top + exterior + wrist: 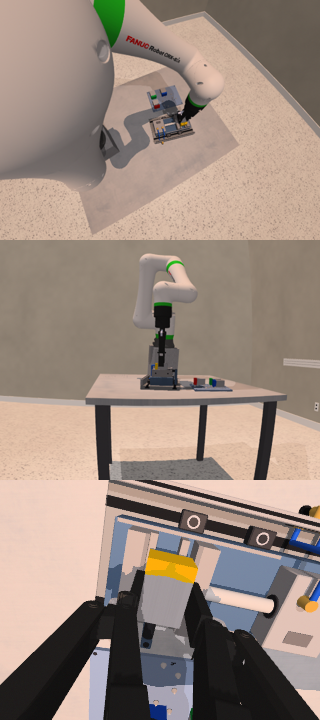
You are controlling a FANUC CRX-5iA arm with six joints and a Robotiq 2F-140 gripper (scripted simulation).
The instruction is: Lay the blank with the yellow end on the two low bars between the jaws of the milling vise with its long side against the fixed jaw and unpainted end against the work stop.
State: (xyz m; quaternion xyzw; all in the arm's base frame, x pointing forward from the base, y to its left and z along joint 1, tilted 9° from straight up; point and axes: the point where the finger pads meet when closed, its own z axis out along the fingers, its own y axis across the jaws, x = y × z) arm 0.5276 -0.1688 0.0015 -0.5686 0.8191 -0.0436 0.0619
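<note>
Right now the yellow-ended blank is 3 cm below my hand. From my hand the other things lie so: work stop rod 2 cm ahead, 5 cm to the left, 5 cm below; fixed jaw 3 cm ahead, 1 cm to the right, 6 cm below; red-ended blank 5 cm behind, 24 cm to the left, 12 cm below.
</note>
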